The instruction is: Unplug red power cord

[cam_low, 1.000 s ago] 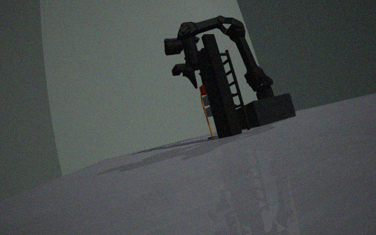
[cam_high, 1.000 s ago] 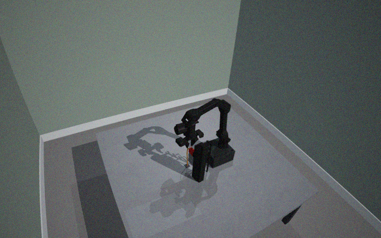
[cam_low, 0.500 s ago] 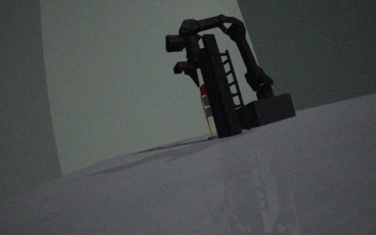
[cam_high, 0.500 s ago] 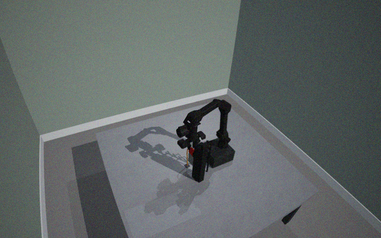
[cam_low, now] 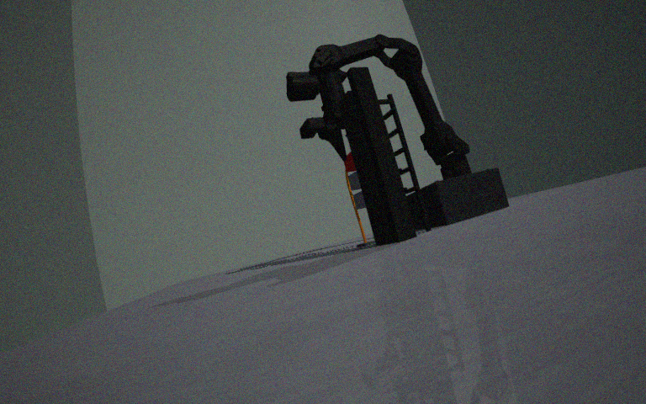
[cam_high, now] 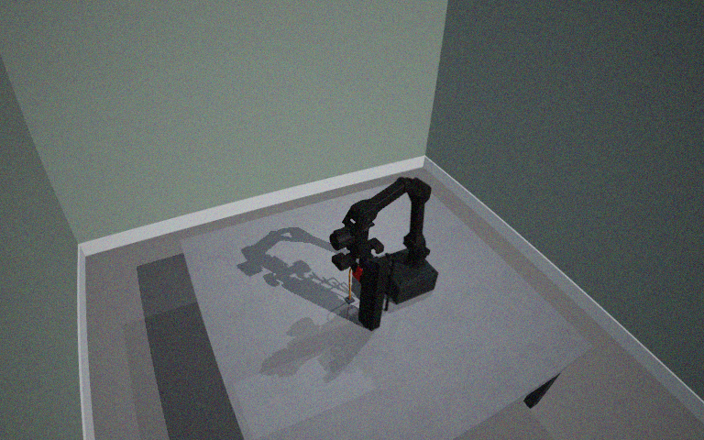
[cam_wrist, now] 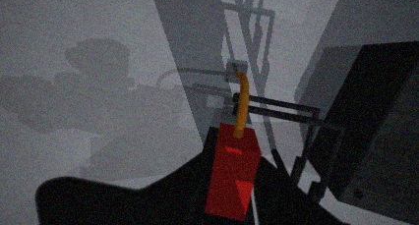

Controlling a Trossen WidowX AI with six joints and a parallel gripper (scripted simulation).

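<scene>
Right now the red plug is 1 cm behind my gripper tip and 3 cm to the left of it. Also, from my gripper tip: grey block 1 cm ahead, 3 cm to the right, 19 cm below.
</scene>
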